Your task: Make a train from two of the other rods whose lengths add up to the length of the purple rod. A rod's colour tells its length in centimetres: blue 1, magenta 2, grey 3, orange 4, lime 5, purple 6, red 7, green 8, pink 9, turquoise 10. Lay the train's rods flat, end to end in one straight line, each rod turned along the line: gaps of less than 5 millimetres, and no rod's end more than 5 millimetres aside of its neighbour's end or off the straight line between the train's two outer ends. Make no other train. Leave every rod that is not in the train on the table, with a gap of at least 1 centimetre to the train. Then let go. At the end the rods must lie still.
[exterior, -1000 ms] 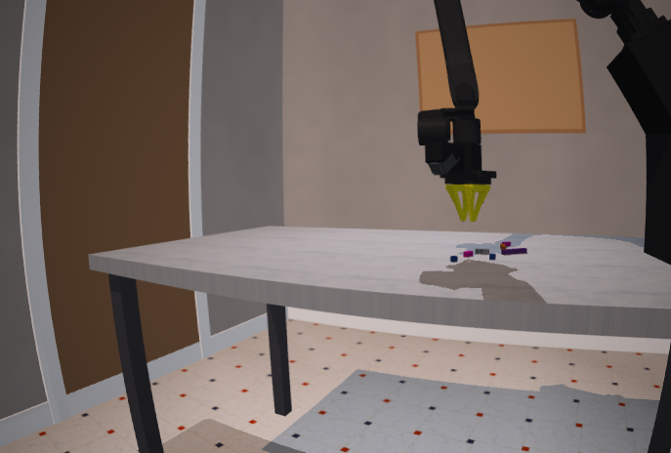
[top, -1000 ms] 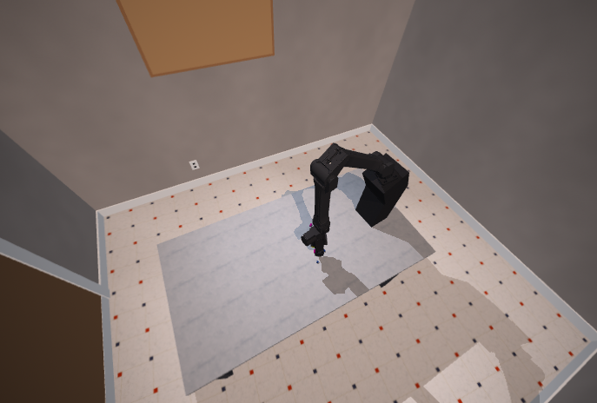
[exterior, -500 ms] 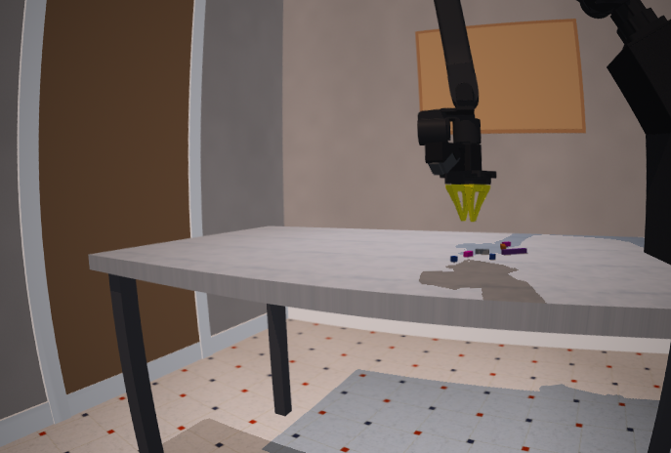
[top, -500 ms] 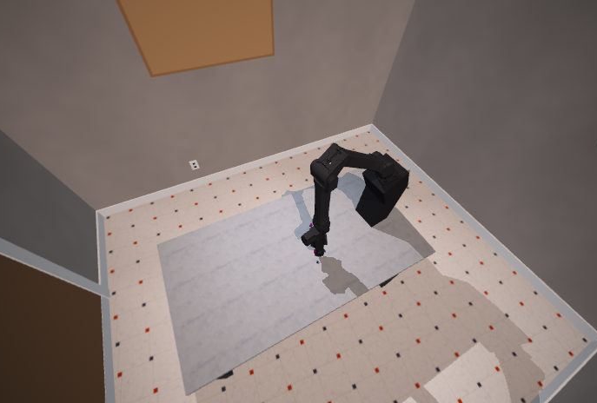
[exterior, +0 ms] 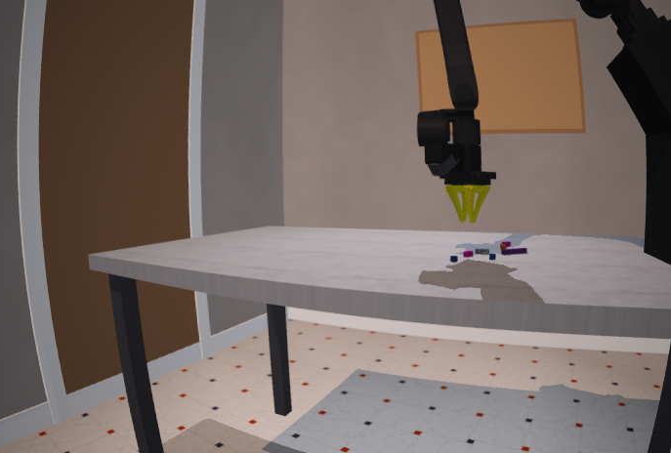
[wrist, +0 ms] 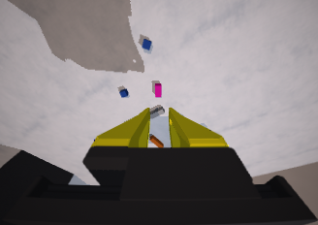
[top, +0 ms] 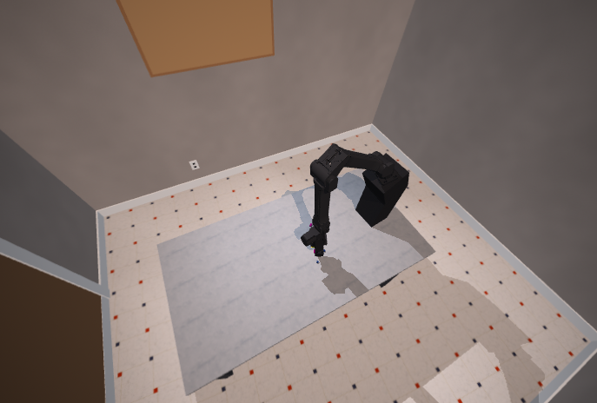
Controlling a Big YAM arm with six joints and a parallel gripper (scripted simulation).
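The grey rod lies 7 cm below my hand, 4 cm to the right of it and 2 cm behind it. Also, from my hand: orange rod: 12 cm to the right, 7 cm below, 5 cm behind; then purple rod: 8 cm behind, 7 cm to the right, 7 cm below.
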